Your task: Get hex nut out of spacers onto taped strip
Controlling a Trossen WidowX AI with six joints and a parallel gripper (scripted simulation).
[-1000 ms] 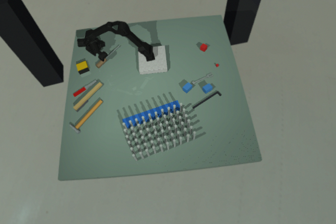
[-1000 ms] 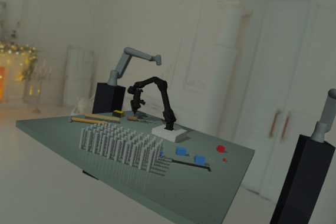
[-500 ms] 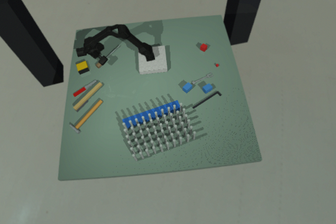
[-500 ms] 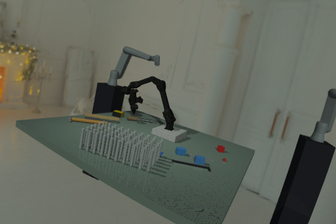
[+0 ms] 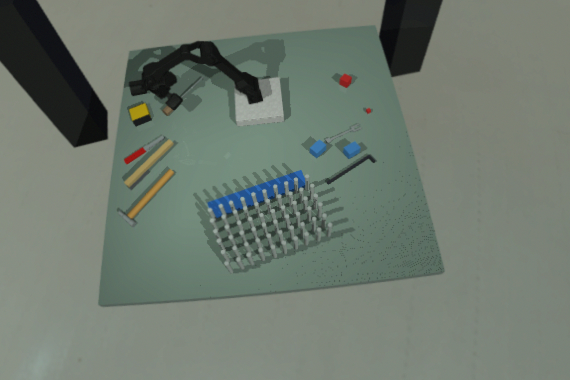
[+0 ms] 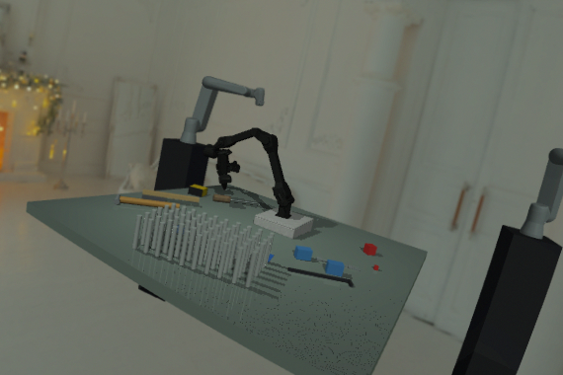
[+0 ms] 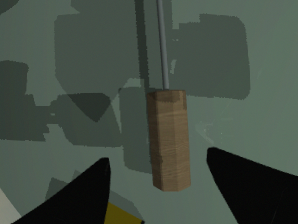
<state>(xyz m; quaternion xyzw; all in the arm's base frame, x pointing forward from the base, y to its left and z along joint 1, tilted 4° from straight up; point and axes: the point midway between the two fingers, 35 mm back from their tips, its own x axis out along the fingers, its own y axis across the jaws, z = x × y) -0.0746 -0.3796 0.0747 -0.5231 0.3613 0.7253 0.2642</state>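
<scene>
My gripper tip is 10 mm short of the yellow block, 150 mm to the left of it and 60 mm above it. Also, from my gripper tip: red-handled screwdriver (190 mm ahead, 140 mm to the right, 80 mm below); then blue taped strip (530 mm ahead, 300 mm to the left, 80 mm below); then hex nut (680 mm ahead, 390 mm to the left, 80 mm below).
</scene>
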